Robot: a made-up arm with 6 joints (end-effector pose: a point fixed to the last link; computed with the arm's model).
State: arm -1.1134 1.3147 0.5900 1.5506 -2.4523 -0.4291
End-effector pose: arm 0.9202 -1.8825 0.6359 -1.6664 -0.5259 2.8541
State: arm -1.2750 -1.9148 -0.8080 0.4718 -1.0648 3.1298
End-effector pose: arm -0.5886 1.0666 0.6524 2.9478 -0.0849 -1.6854
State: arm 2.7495 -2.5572 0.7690 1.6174 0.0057 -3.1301
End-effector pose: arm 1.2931 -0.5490 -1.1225 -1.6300 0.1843 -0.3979
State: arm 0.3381 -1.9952 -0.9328 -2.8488 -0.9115 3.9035
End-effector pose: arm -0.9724 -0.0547 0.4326 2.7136 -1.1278 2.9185
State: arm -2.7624 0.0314 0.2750 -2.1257 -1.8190 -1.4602
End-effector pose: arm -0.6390 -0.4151 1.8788 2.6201 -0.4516 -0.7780
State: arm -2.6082 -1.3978 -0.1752 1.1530 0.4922 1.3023
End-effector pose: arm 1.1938 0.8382 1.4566 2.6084 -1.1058 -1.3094
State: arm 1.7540 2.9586 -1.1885 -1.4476 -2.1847 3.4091
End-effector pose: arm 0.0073 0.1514 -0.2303 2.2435 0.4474 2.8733
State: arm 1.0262 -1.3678 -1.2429 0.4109 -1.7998 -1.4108
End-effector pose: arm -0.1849 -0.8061 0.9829 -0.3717 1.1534 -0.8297
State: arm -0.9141 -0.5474 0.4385 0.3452 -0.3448 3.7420
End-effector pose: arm -0.4998 0.2122 2.3455 2.3034 -0.6549 -1.0588
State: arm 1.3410 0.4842 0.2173 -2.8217 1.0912 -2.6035
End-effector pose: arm 0.0334 1.3224 1.5246 -1.5528 1.2056 0.4445
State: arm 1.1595 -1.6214 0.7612 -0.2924 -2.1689 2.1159
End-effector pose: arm -0.5040 -1.8334 0.9357 -2.3304 -0.1877 1.4044
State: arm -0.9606 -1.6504 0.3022 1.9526 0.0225 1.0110
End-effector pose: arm -1.0282 1.6545 0.8954 0.2311 -1.1968 2.1238
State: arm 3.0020 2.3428 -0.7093 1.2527 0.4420 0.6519
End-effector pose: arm -0.3928 0.1446 -0.8507 1.1707 0.2157 -0.5686
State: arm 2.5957 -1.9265 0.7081 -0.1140 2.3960 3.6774
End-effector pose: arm 1.7969 -0.7626 0.3360 2.2941 1.2405 2.3554
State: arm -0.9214 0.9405 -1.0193 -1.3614 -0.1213 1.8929
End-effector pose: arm 0.3589 -0.5700 0.8454 2.3457 1.1408 1.9323
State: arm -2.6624 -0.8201 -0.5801 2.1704 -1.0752 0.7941
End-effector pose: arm 0.4981 0.0788 1.8738 -2.4291 -0.6376 2.4923
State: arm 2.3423 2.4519 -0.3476 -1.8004 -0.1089 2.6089
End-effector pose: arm -0.1935 0.1066 -0.5943 2.2938 0.3648 -0.9128
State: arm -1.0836 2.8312 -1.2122 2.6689 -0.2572 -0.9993
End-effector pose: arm 0.1915 0.1768 -0.4551 1.3667 -0.6664 2.2059
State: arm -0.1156 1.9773 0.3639 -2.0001 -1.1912 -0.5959
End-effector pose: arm 1.0613 -0.0047 -0.7343 -2.5037 0.3970 1.0418
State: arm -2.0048 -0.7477 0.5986 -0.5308 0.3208 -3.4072
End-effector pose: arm 0.0749 0.7421 2.1783 -0.4672 -1.4015 2.3822
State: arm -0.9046 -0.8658 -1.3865 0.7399 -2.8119 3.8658
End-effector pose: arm -0.4369 0.2176 1.2752 -0.0729 -0.2664 2.4652
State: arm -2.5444 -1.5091 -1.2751 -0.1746 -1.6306 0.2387
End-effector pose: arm 0.5047 0.6803 0.6899 0.5315 1.3257 -1.7485
